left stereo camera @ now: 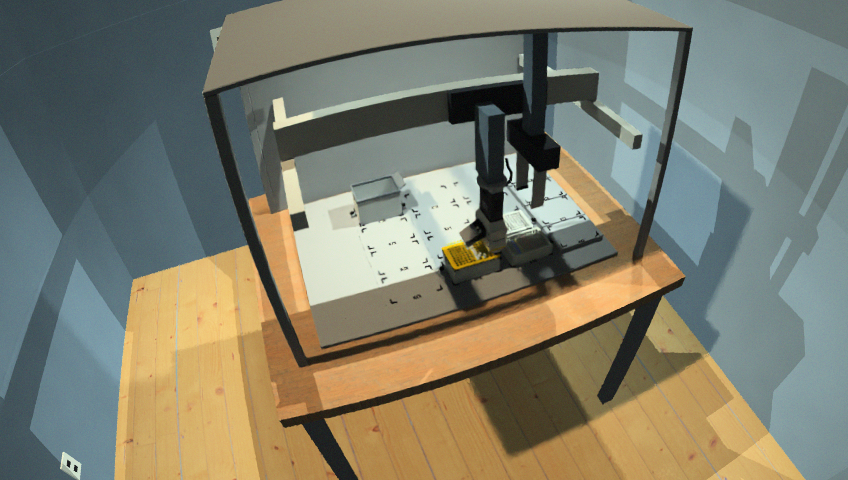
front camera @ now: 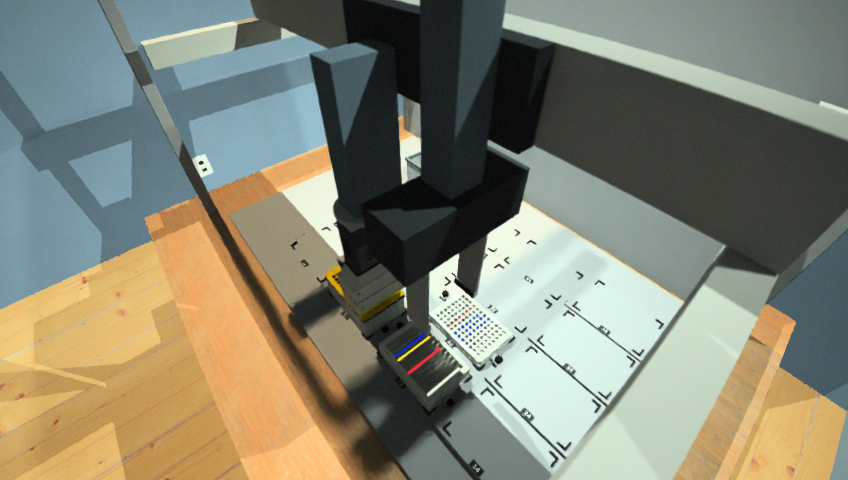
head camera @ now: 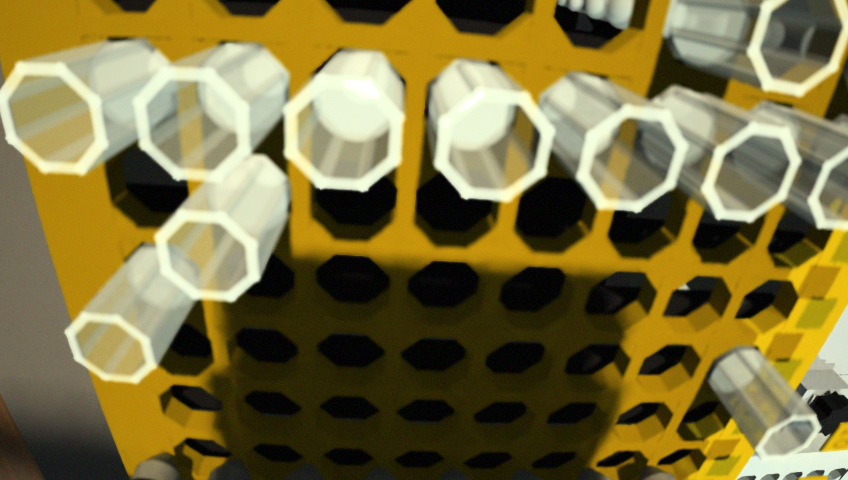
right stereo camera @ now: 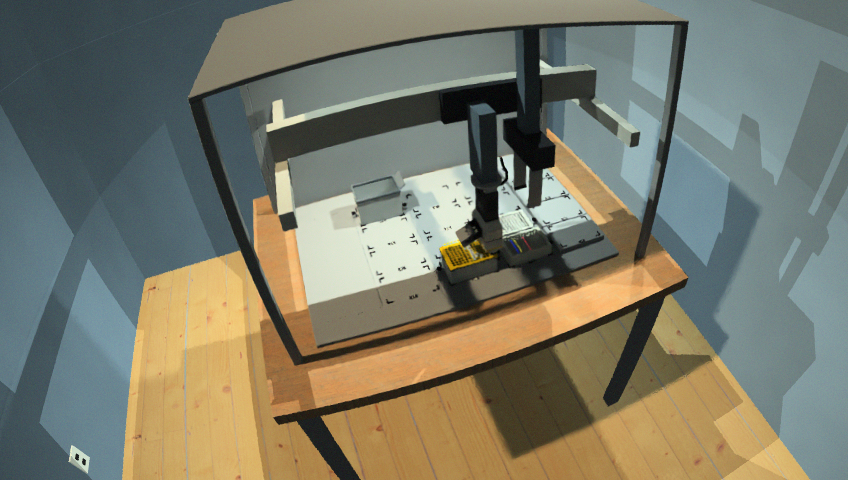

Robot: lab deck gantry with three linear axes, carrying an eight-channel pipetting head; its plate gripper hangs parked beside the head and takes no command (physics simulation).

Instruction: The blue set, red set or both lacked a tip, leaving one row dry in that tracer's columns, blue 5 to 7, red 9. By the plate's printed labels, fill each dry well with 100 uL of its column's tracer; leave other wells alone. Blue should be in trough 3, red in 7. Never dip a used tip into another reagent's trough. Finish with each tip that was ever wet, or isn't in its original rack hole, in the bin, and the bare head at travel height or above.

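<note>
The pipetting head (front camera: 363, 284) (left stereo camera: 493, 228) (right stereo camera: 490, 226) is low over the yellow tip rack (front camera: 383, 305) (head camera: 47, 202) (left stereo camera: 454, 270) (right stereo camera: 455, 272); the nozzle ends are hidden. In the head camera, a row of several clear tips (head camera: 343, 130) crosses the rack, with loner tips (head camera: 208, 255) (head camera: 110, 347) (head camera: 785, 437) elsewhere. The trough block (front camera: 406, 377) (right stereo camera: 524, 254) shows a blue strip (front camera: 410, 344), yellow strip (front camera: 413, 349), red strip (front camera: 424, 361) and white strip (front camera: 443, 383). The plate (front camera: 480, 356) shows red and blue wells; its labels are unreadable. The parked gripper (front camera: 442, 309) (left stereo camera: 529, 196) (right stereo camera: 527, 196) is open and empty.
The grey bin (left stereo camera: 377, 208) (right stereo camera: 379, 208) stands at the back left of the deck in the stereo views. The trough block is beside the rack, with the plate behind it. The gantry beam (left stereo camera: 368, 127) (right stereo camera: 363, 127) spans the deck behind the head.
</note>
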